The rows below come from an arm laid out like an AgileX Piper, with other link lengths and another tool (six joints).
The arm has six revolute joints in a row. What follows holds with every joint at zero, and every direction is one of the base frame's.
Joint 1 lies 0.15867 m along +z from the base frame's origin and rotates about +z.
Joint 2 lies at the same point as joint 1 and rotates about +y.
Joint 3 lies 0.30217 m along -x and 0.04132 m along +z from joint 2 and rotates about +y.
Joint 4 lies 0.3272 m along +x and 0.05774 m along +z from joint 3 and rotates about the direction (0.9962, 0, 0.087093).
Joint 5 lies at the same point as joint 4 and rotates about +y.
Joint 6 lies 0.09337 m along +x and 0.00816 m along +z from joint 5 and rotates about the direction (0.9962, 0, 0.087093).
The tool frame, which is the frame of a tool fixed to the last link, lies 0.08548 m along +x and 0.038 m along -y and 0.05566 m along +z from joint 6; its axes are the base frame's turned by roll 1.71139, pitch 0.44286 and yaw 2.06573 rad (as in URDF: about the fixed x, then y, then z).
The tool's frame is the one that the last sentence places.
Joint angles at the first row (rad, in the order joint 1, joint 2, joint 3, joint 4, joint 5, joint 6):
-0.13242, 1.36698, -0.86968, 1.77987, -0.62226, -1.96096
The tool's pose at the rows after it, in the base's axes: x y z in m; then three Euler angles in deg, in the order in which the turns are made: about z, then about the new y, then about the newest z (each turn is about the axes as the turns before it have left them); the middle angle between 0 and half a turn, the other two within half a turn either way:
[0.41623, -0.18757, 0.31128, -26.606, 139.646, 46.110]
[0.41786, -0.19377, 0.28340, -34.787, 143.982, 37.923]
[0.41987, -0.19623, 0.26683, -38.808, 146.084, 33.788]
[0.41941, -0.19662, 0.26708, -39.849, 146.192, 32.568]
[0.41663, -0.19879, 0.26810, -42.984, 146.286, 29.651]
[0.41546, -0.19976, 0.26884, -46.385, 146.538, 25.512]
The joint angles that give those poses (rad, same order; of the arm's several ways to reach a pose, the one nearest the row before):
-0.13242, 1.39749, -0.85210, 1.77989, -0.63921, -2.00076
-0.13244, 1.46015, -0.84656, 1.77989, -0.69661, -2.04042
-0.13243, 1.49890, -0.84572, 1.77989, -0.71769, -2.05335
-0.13241, 1.49894, -0.84570, 1.77989, -0.72450, -2.06322
-0.13240, 1.49895, -0.84570, 1.78072, -0.75013, -2.08111
-0.13242, 1.49893, -0.84569, 1.78073, -0.77052, -2.11579

